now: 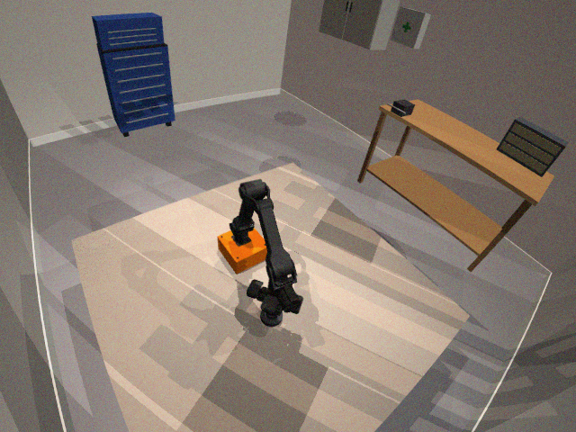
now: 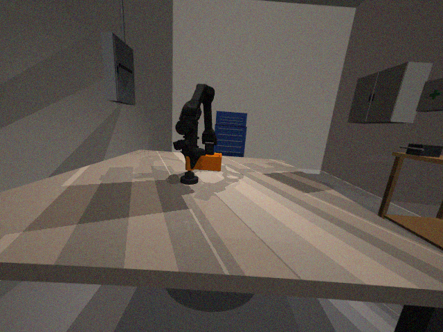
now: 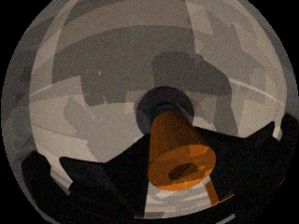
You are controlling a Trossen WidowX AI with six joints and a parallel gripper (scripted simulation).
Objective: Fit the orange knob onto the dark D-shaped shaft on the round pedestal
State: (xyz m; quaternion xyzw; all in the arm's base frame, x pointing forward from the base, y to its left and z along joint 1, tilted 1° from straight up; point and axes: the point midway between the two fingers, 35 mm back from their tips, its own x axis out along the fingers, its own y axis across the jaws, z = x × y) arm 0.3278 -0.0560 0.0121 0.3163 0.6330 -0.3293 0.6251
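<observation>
My gripper tip is now 20 mm below the knob. From my gripper tip the other things lie so: dark round pedestal: 40 mm below.
</observation>
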